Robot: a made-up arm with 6 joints.
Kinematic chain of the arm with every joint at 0, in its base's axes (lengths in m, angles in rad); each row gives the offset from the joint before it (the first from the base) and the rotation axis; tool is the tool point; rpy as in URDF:
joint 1: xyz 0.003 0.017 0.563 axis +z
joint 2: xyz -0.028 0 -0.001 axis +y
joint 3: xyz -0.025 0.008 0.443 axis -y
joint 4: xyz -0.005 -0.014 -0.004 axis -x
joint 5: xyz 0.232 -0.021 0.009 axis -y
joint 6: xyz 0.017 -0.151 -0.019 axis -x
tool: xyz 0.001 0.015 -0.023 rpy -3.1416 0 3.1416
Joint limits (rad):
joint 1: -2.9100..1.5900
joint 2: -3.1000..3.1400
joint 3: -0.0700..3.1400
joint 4: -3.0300..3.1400
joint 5: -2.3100..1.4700
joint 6: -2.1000..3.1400
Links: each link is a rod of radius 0.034 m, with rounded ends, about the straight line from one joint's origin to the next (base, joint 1, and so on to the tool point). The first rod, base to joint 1, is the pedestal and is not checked.
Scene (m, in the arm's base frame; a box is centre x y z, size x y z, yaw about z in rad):
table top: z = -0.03
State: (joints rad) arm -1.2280 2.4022 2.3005 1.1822 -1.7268 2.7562
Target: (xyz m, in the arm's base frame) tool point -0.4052 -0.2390 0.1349
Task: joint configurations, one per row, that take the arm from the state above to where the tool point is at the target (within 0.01 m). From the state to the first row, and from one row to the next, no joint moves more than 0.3 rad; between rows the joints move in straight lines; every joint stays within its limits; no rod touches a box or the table.
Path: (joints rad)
1: -1.4865 2.4613 2.2067 1.0793 -1.7141 2.7632
2: -1.7451 2.5204 2.1128 0.9764 -1.7014 2.7703
3: -2.0036 2.5795 2.0190 0.8735 -1.6886 2.7773
4: -2.2621 2.6385 1.9251 0.7706 -1.6759 2.7844

